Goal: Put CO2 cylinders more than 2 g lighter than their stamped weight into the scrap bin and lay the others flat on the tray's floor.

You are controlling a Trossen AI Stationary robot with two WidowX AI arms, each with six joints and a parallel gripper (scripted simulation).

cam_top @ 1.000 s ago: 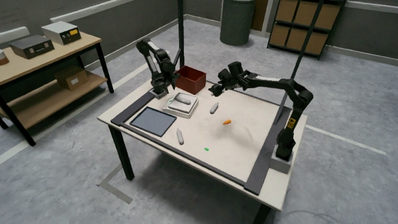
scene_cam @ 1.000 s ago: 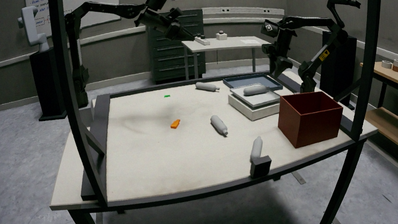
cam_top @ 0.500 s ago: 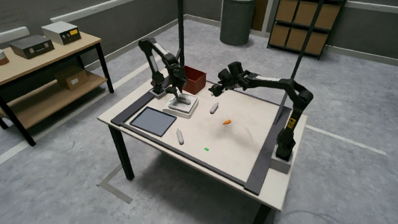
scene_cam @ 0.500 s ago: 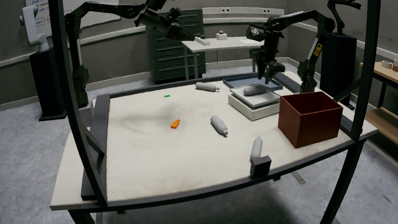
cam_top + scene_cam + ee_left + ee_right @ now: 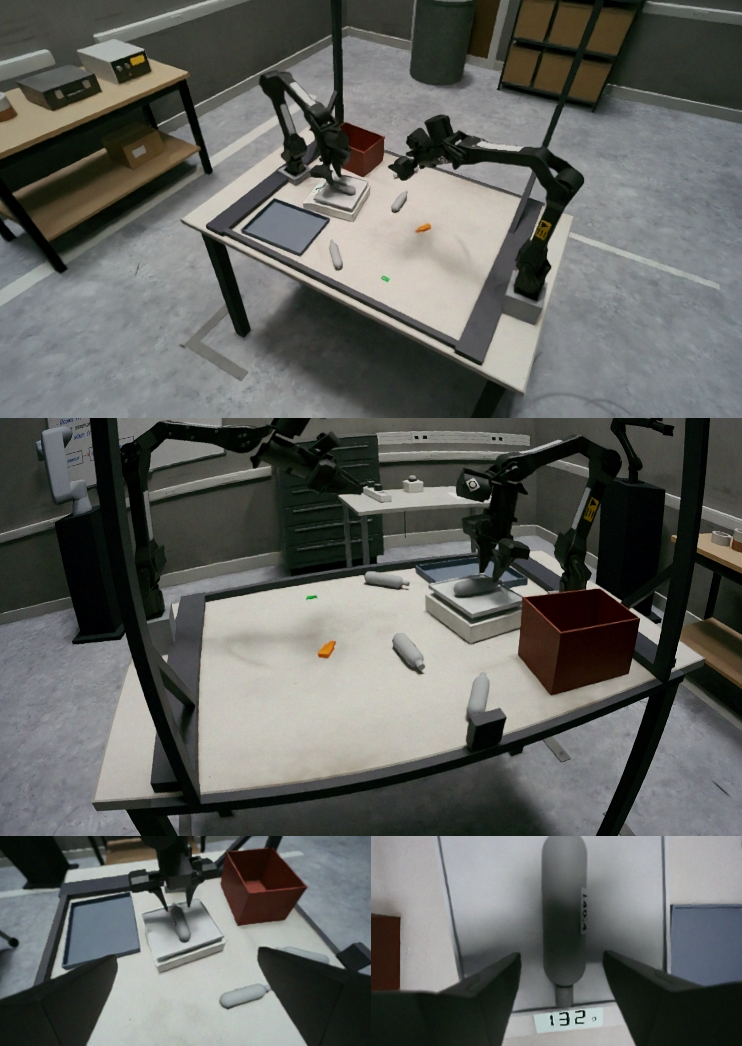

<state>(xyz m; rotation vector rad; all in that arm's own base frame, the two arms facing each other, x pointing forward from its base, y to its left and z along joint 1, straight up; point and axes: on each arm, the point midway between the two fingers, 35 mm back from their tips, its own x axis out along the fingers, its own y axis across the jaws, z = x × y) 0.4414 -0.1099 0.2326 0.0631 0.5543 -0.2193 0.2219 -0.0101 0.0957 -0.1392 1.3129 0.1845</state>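
The red scrap bin is 240 mm behind my right hand, 110 mm to the right of it and 90 mm below it. From my right hand the other things lie so: small green piece: 380 mm to the left, 180 mm ahead, 120 mm below; blue-grey tray: 220 mm ahead, 120 mm below, 20 mm to the right; small orange piece: 350 mm to the left, 120 mm below, 80 mm behind.
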